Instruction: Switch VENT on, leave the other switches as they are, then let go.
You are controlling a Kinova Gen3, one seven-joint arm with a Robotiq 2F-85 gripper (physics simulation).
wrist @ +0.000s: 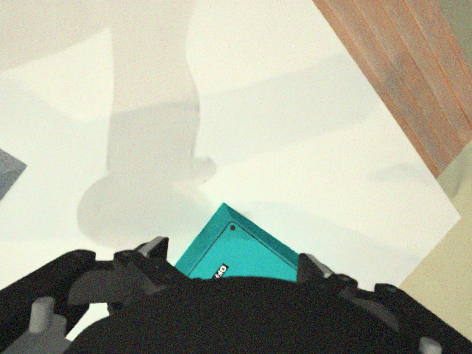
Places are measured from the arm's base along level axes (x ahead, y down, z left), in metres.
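Pixels of known places: gripper, between the fingertips: (232,259).
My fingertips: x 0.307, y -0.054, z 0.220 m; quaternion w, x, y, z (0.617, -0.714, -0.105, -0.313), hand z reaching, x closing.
Observation:
Behind a point stands the place of what it marks.
A teal switch box (245,255) {x 0.404, y 0.085, z 0.189 m} shows in part at the lower middle of the wrist view, one corner pointing up the view. A small dark screw and a black label that seems to read OFF, seen at a slant, are on its top face. The rest of the box is hidden behind the gripper's body, and neither the VENT switch nor any other switch shows. My gripper (232,259) {x 0.307, y -0.054, z 0.220 m} is open, its two fingertips wide apart on either side of the visible corner of the box in the view, with nothing between them. How high it is above the box I cannot tell.
The box is on a white table top (280,165) {x 0.388, y 0.161, z 0.320 m} with soft shadows across it. A brown wooden plank surface (400,75) lies beyond the table's edge at the upper right. A grey corner of something (9,172) {x 0.126, y 0.127, z 0.089 m} shows at the left edge.

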